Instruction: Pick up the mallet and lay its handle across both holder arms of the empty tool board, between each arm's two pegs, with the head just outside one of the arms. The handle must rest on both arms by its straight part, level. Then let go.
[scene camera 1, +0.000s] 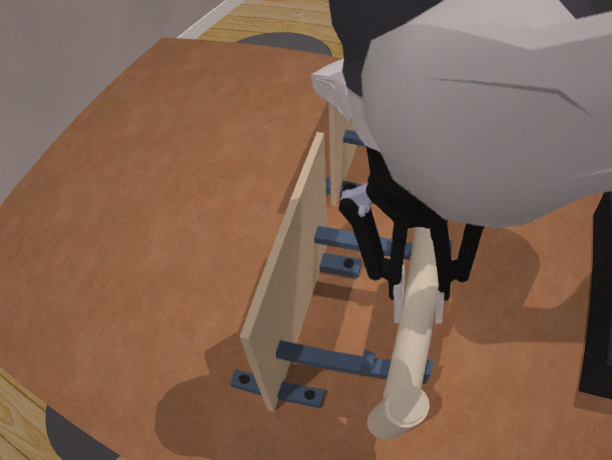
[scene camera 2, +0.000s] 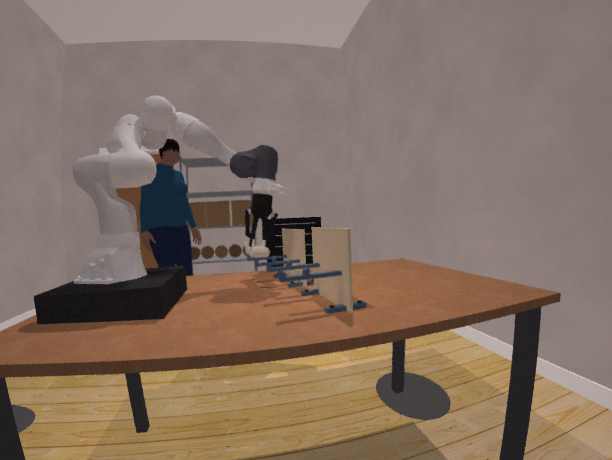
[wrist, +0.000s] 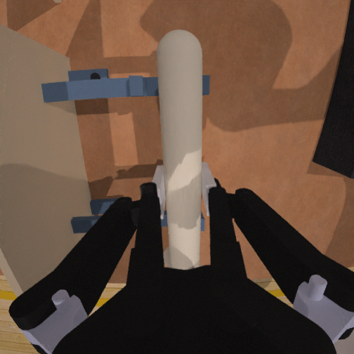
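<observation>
The cream mallet (scene camera 1: 420, 305) (scene camera 2: 257, 251) (wrist: 181, 115) is held by its handle. My gripper (scene camera 1: 419, 300) (scene camera 2: 257, 240) (wrist: 182, 175) is shut on the handle between the two blue arms of one cream tool board (scene camera 1: 292, 270) (scene camera 2: 294, 242) (wrist: 35, 120). The handle spans both arms and looks slightly above them, but the clearance is hard to tell. The head (scene camera 1: 406, 410) is beyond the near arm (scene camera 1: 320, 355) in scene camera 1 and hidden in the wrist view. The empty tool board (scene camera 1: 336, 160) (scene camera 2: 332, 260) stands beyond, partly hidden in scene camera 1; its blue arms (scene camera 2: 320, 274) carry no tool.
Both boards stand on blue feet on the brown table (scene camera 1: 150, 200) (scene camera 2: 425, 285). The robot's black base block (scene camera 2: 100, 302) is at the table's left in scene camera 2. A black slotted rack (scene camera 2: 299, 221) and a standing person (scene camera 2: 165, 200) are behind.
</observation>
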